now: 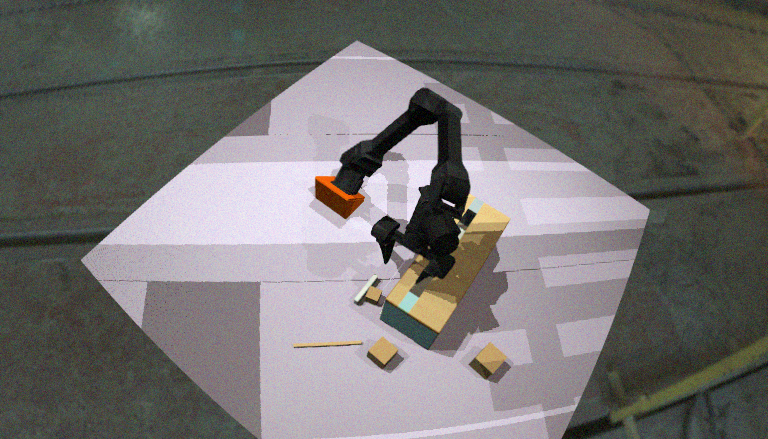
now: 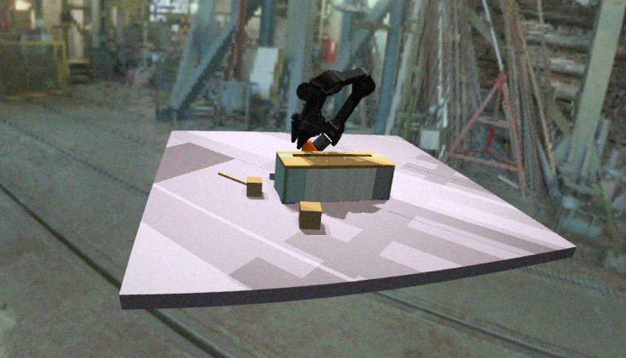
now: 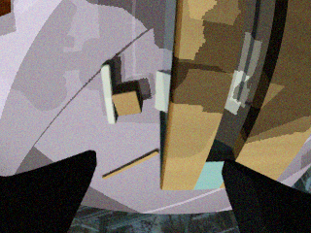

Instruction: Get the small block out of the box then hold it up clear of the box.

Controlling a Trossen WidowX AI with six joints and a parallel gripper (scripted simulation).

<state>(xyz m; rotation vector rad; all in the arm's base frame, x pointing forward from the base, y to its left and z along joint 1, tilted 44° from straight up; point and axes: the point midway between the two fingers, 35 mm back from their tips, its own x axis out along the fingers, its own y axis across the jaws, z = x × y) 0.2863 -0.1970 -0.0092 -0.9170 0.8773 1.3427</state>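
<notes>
Right now the tan block is 40 mm behind my gripper tip, 30 mm to the right of it and 130 mm below it. From my gripper tip the other things lie so: long box (30 mm ahead, 130 mm to the left, 80 mm below); thin stick (50 mm behind, 200 mm to the right, 140 mm below).
</notes>
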